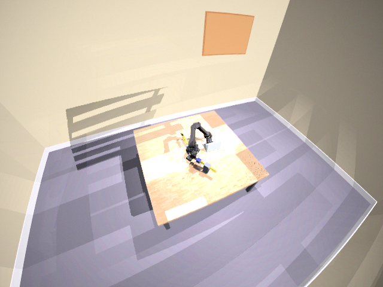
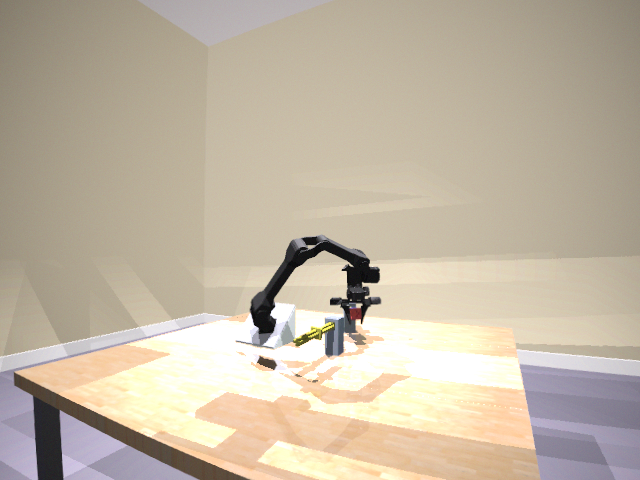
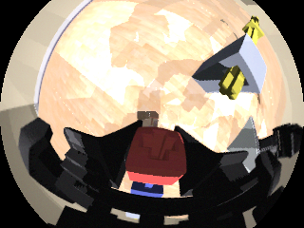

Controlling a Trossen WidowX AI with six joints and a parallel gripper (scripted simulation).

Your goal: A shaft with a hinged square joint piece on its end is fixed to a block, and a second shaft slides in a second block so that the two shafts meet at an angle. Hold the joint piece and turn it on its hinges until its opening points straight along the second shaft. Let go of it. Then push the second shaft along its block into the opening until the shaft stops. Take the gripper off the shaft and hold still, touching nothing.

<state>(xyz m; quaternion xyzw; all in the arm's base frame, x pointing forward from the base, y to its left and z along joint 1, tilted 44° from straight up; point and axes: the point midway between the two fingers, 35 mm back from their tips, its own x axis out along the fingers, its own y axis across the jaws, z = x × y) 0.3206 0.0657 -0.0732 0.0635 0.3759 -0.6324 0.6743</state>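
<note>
The red square joint piece is 1 cm behind my gripper tip, 2 cm to the left of it and 3 cm above it.
</note>
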